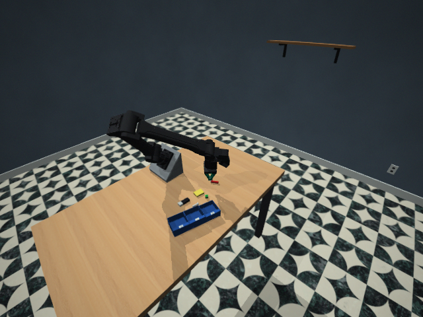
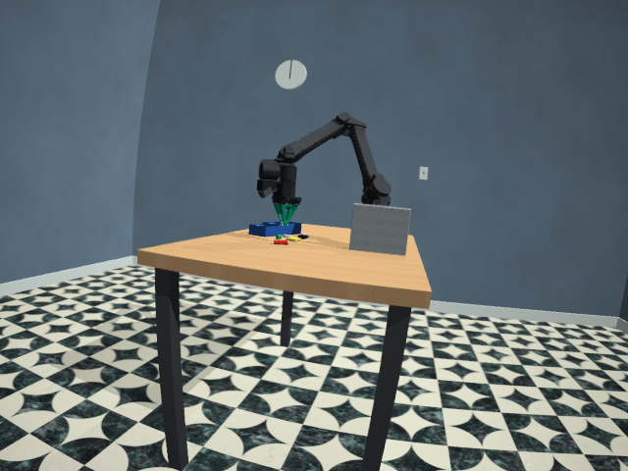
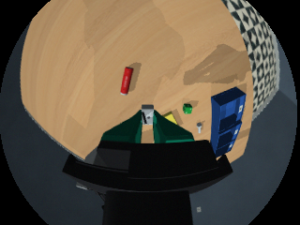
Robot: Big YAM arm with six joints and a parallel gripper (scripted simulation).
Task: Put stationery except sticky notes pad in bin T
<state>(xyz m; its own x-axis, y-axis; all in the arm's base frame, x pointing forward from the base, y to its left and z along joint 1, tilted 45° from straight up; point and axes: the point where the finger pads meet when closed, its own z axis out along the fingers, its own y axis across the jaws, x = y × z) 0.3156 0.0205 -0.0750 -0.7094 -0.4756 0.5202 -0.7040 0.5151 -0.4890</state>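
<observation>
Now: the blue bin 23 cm to the right of my hand, 10 cm ahead of it and 5 cm below it. Round my hand: red item 6 cm below, 5 cm to the left, 1 cm behind; then sticky notes 8 cm to the right, 6 cm below, 2 cm behind; then white object right at my hand.
</observation>
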